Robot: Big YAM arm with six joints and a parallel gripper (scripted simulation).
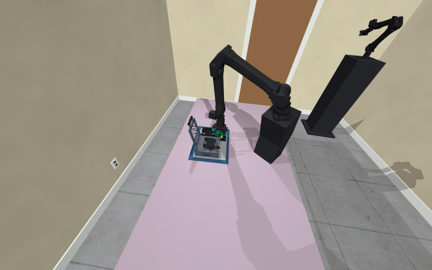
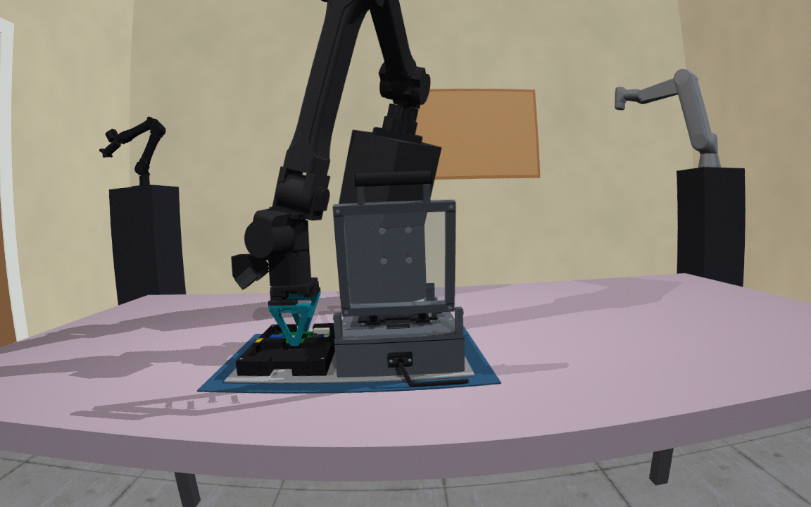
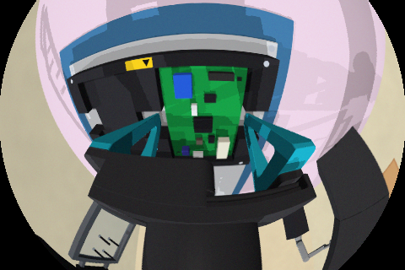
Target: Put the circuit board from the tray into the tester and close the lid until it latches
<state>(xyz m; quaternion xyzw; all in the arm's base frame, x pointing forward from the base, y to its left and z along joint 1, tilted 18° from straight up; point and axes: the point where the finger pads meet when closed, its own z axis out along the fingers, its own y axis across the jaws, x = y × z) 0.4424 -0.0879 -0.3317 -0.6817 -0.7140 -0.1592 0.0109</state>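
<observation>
The green circuit board lies right at my hand. Also, from my hand: pin plate: 180 mm to the left, 50 mm ahead, 50 mm above; then lid: 180 mm to the left, 170 mm ahead, 160 mm above.
</observation>
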